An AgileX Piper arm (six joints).
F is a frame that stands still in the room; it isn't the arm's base.
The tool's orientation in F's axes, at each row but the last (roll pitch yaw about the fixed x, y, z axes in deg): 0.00 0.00 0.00; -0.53 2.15 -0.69; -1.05 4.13 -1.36; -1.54 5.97 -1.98
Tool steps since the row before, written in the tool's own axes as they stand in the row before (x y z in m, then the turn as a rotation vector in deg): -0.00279 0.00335 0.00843 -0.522 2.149 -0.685; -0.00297 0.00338 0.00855 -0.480 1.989 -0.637; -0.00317 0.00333 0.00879 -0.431 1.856 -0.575; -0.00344 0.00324 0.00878 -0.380 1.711 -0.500
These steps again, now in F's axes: -0.00279 0.00335 0.00843 -0.522 2.149 -0.685; -0.00261 0.00349 0.00862 -0.480 1.989 -0.637; -0.00245 0.00355 0.00893 -0.430 1.856 -0.576; -0.00240 0.00356 0.00900 -0.376 1.711 -0.503
